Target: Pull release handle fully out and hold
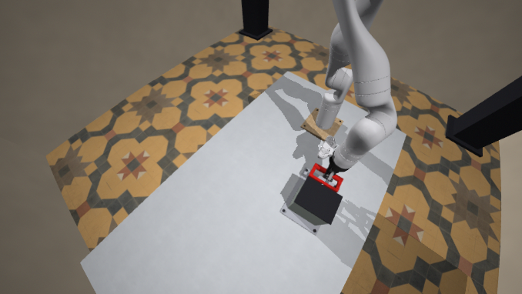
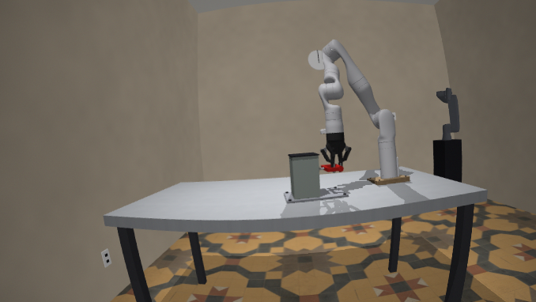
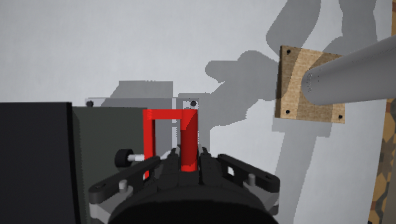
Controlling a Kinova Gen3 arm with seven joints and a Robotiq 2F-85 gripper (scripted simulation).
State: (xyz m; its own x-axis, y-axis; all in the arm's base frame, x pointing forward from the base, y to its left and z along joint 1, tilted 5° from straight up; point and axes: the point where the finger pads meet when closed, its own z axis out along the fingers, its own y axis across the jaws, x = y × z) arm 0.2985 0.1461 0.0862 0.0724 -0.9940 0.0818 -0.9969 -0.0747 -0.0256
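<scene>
Now: the red handle 5 cm ahead of my hand.
</scene>
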